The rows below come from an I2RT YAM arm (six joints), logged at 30 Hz.
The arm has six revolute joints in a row. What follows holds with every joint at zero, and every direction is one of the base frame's. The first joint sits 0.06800 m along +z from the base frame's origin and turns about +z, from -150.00 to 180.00 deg. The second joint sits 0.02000 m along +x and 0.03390 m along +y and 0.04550 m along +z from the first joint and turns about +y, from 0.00 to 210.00 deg. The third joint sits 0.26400 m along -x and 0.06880 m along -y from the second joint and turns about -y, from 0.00 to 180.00 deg. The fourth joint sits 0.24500 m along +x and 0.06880 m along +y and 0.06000 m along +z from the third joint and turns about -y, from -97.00 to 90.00 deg. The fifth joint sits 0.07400 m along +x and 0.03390 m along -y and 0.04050 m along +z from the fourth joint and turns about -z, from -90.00 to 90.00 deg. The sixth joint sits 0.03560 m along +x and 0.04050 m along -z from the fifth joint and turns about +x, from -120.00 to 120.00 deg. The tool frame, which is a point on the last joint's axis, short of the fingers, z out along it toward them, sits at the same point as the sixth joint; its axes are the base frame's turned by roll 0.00, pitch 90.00 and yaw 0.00 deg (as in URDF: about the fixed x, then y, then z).
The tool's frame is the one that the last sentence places.
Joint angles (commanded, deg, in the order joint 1, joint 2, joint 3, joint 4, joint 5, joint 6), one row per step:
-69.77, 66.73, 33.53, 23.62, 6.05, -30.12
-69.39, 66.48, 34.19, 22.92, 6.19, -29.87
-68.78, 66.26, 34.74, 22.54, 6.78, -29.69
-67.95, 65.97, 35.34, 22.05, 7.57, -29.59
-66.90, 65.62, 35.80, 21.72, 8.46, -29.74
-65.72, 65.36, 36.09, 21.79, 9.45, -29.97
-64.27, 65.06, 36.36, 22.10, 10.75, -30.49
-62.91, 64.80, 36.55, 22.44, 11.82, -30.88
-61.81, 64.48, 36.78, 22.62, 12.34, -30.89
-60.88, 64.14, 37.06, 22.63, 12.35, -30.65
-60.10, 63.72, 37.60, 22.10, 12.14, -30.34
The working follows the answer.
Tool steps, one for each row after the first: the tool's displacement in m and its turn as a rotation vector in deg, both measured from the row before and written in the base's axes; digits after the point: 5 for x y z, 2 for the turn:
0.00166, 0.00027, 0.00373, -0.14, -0.29, 0.20
0.00235, 0.00063, 0.00356, -0.35, -0.22, 0.00
0.00310, 0.00116, 0.00396, -0.39, -0.13, 0.03
0.00380, 0.00192, 0.00368, -0.53, 0.08, 0.19
0.00427, 0.00215, 0.00302, -0.68, 0.09, 0.23
0.00511, 0.00279, 0.00352, -1.00, 0.27, 0.22
0.00478, 0.00280, 0.00292, -0.86, 0.13, 0.34
0.00389, 0.00264, 0.00310, -0.67, -0.29, 0.58
0.00342, 0.00249, 0.00317, -0.49, -0.53, 0.90
0.00287, 0.00233, 0.00408, -0.27, -0.52, 0.97

Tool pose at each row, in the base's axes (x y z in m, rotation vector in deg; rounded; the steps above come from the unrounded poses):
0.08688, -0.24661, 0.25387, 42.45, 103.08, -75.85
0.08854, -0.24634, 0.25760, 42.33, 102.77, -75.66
0.09089, -0.24571, 0.26115, 42.26, 102.31, -75.82
0.09399, -0.24455, 0.26512, 42.08, 101.91, -76.03
0.09780, -0.24263, 0.26879, 41.56, 101.58, -76.37
0.10207, -0.24048, 0.27181, 40.92, 101.16, -76.82
0.10717, -0.23769, 0.27533, 40.00, 100.61, -77.61
0.11195, -0.23488, 0.27825, 39.13, 100.08, -78.14
0.11585, -0.23225, 0.28135, 38.37, 99.39, -78.11
0.11927, -0.22975, 0.28451, 37.55, 98.69, -77.58
0.12214, -0.22743, 0.28860, 36.79, 98.18, -76.85

